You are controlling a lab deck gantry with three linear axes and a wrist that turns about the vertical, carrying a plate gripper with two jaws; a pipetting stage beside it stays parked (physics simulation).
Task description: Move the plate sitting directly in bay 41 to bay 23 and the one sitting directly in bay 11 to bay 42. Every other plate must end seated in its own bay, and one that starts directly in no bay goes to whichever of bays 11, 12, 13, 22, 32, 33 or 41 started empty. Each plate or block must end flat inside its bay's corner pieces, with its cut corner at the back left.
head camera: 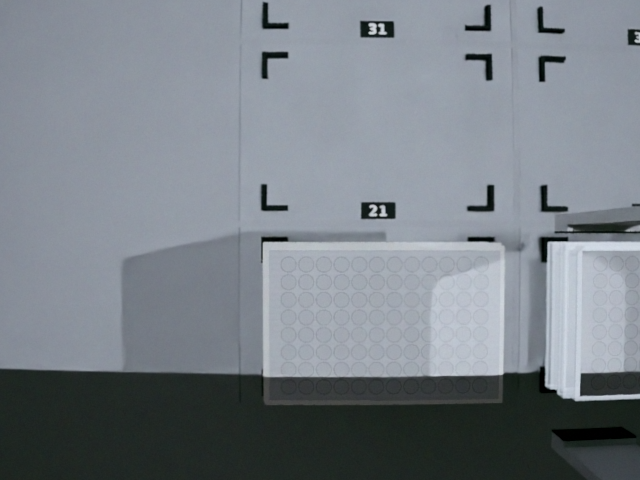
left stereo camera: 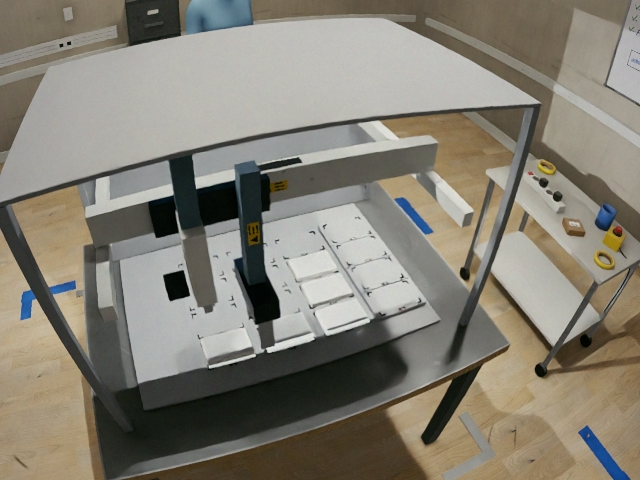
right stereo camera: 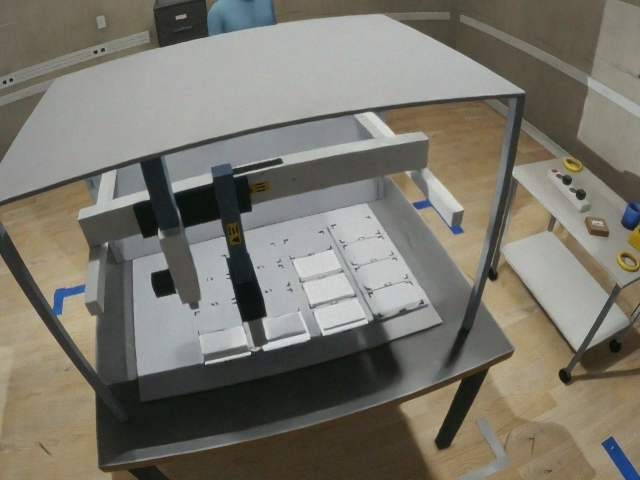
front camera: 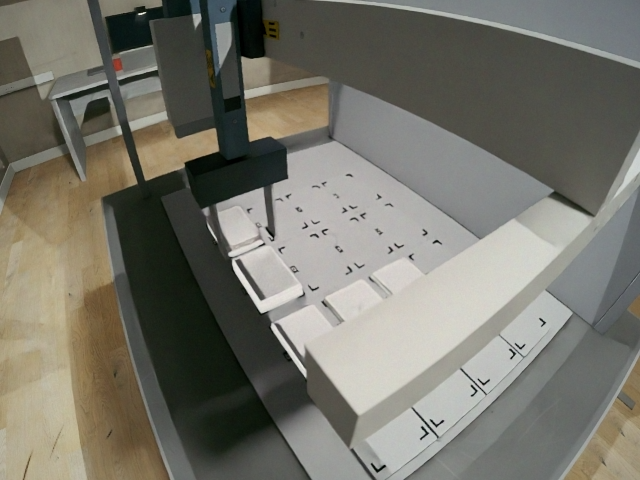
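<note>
My gripper is low over the front row, its open jaws near the gap between bays 11 and 12, with nothing held. A white plate lies in bay 11; how many layers are there is hard to tell. A layered stack stands in bay 12. White plates stand in bay 13, bay 23 and bay 33. Cut corners are too small to judge.
Bay 21 shows its corner pieces and no plate. The parked pipetting stage hangs left of the gripper. A pale rail hides part of the right side in the front view. Slanted frame posts stand at the deck's edges.
</note>
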